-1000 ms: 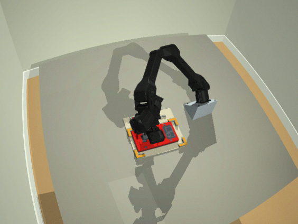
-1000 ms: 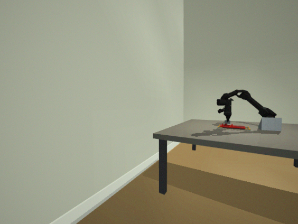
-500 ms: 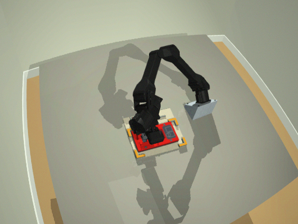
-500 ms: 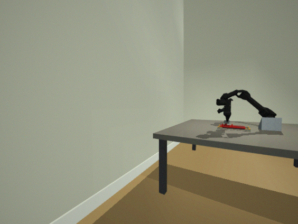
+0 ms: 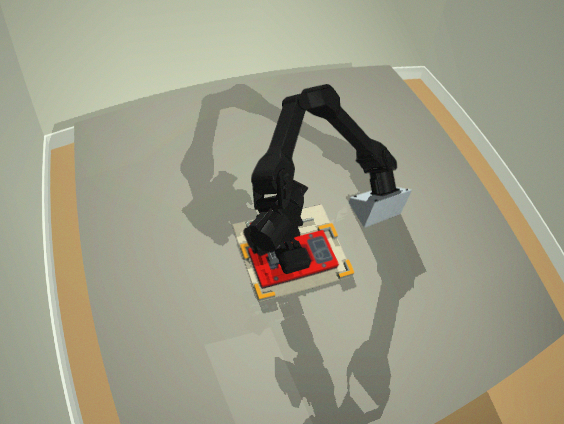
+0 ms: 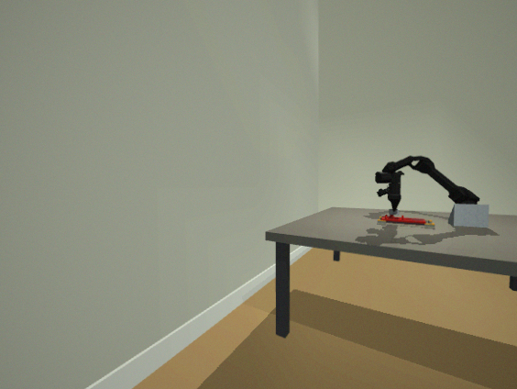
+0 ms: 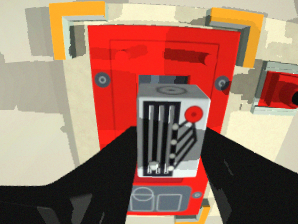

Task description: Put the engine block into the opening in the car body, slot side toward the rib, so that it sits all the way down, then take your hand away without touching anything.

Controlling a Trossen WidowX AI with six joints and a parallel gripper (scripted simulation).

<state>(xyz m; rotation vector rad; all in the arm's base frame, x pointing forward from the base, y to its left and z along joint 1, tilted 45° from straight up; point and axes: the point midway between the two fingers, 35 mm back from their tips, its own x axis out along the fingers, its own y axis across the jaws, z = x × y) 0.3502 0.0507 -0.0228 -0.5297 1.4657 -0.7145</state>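
Right now my gripper tip is 10 mm above the engine block.
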